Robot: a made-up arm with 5 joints.
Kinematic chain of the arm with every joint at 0, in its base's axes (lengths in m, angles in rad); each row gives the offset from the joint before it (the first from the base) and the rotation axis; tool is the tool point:
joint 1: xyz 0 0 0.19 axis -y
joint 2: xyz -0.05 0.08 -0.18 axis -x
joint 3: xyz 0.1 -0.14 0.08 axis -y
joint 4: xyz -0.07 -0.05 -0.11 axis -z
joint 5: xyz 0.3 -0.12 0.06 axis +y
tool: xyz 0.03 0.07 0
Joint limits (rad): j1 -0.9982..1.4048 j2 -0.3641..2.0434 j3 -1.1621..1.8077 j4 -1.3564..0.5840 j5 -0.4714..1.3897
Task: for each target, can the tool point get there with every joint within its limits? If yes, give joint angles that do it. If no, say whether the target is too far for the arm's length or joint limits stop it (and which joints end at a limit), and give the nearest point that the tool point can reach.
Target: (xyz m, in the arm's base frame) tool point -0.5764 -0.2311 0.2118
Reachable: no: joint limits stop it (at a limit: joint 1, joint 3, joint 4) | nearest point -0.2601 -0.1070 0.2842 | short by 0.347 m
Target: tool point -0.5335 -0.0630 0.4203
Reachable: no: joint limits stop it (at a limit: joint 1, joint 4) | nearest point -0.2786 -0.0121 0.3375 | short by 0.273 m
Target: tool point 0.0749 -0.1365 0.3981
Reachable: yes | joints 0.8737 -0.1497 1.2169 -0.2026 1.0924
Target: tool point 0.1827 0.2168 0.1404
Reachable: yes | joints -0.0456 0.5466 0.9595 -0.9306 -0.0869
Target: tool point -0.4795 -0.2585 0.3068
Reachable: no: joint limits stop it (at a limit: joint 1, joint 3, joint 4) | nearest point -0.2455 -0.1409 0.2902 | short by 0.262 m
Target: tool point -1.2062 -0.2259 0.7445
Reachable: no: too far | nearest point -0.2689 -0.0191 0.3599 | short by 1.034 m
